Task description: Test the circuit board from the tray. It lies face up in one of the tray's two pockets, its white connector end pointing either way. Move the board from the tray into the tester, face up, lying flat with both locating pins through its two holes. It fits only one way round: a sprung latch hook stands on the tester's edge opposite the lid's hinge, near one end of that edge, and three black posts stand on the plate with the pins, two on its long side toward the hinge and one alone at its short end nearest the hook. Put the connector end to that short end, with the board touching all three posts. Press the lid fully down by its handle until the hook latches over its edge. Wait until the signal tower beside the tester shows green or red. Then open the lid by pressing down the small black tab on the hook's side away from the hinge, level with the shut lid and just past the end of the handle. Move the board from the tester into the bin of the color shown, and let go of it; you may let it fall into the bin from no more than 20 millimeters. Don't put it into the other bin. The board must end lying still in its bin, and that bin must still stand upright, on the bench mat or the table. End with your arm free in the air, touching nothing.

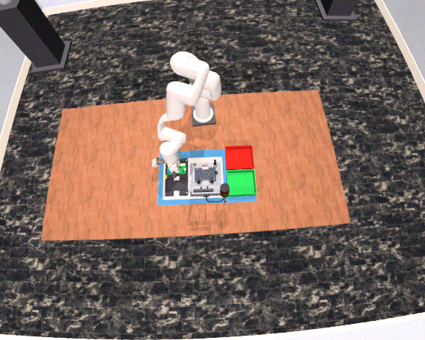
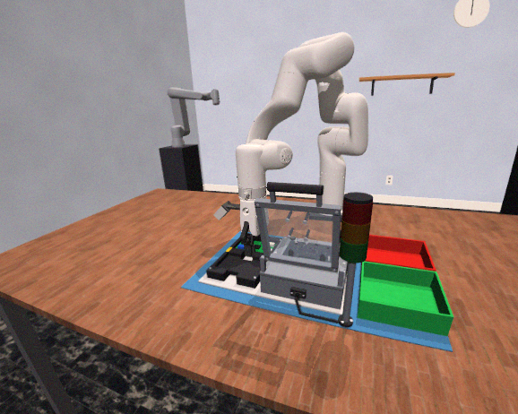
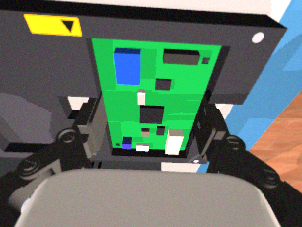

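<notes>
The tester plate lies 170 mm to the left of my hand, 70 mm ahead of it and 50 mm above it. Also, from my hand: small black tab (230 mm to the left, 60 mm above); clear lid (190 mm ahead, 160 mm to the left, 160 mm above); green circuit board (right at my hand).
</notes>
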